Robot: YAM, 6 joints.
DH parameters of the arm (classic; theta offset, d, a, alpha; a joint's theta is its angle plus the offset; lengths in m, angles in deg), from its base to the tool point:
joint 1: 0 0.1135 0.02 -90
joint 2: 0 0 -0.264 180
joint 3: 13.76 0 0.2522 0
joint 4: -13.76 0 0.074 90
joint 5: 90 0 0 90
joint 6: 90 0.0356 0 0
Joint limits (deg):
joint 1: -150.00..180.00
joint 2: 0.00..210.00
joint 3: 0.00..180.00
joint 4: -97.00..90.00
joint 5: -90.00..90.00
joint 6: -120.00..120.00
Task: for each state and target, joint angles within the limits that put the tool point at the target. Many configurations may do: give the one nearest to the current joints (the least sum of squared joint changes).
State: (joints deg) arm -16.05 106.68 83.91 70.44 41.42 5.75
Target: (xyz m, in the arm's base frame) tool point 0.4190 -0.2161 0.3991
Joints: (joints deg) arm -24.61 119.05 101.15 63.62 38.17 5.75
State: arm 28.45 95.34 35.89 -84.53 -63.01 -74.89
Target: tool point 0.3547 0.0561 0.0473
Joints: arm 4.04 134.53 78.55 -55.93 -60.48 -74.89
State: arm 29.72 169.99 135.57 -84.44 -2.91 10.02
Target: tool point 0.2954 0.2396 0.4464
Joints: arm 38.68 120.36 156.64 -89.92 -3.96 10.02
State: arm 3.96 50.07 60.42 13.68 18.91 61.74
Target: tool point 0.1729 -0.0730 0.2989
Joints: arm -18.48 43.78 33.24 4.37 23.91 61.74
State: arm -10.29 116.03 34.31 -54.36 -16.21 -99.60
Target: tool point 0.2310 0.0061 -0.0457
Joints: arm -1.03 139.96 52.87 -38.93 -16.72 -99.60
